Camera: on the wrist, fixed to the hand. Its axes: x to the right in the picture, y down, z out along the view.
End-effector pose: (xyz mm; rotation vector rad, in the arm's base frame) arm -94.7 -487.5 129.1 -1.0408 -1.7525 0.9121
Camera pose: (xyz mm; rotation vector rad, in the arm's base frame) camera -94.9 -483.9 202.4 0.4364 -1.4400 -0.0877
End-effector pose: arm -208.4 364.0 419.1 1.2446 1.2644 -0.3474
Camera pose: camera -262.2 372.7 369.9 0.2534 2.4075 -1.4632
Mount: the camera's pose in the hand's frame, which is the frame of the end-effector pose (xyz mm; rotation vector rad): 26.2 -63.6 -25.7 0.2787 0.3841 -1.5664
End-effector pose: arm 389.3 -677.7 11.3 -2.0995 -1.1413 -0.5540
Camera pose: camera 347.9 -657.0 68.3 -0.4509 -2.2535 -1.2604
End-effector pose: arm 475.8 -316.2 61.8 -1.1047 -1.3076 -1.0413
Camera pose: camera 418.4 -352.2 90.1 0.5789 -1.8376 -1.9055
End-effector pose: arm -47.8 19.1 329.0 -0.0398 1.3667 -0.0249
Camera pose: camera -67.3 -45.9 300.9 -0.8923 1.3812 -1.5848
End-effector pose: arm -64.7 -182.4 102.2 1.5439 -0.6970 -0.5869
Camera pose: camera -22.5 -181.6 42.1 2.1981 0.9355 -1.2692
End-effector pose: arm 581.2 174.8 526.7 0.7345 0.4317 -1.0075
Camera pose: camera 538.1 156.8 470.0 0.7860 1.3104 -2.4273
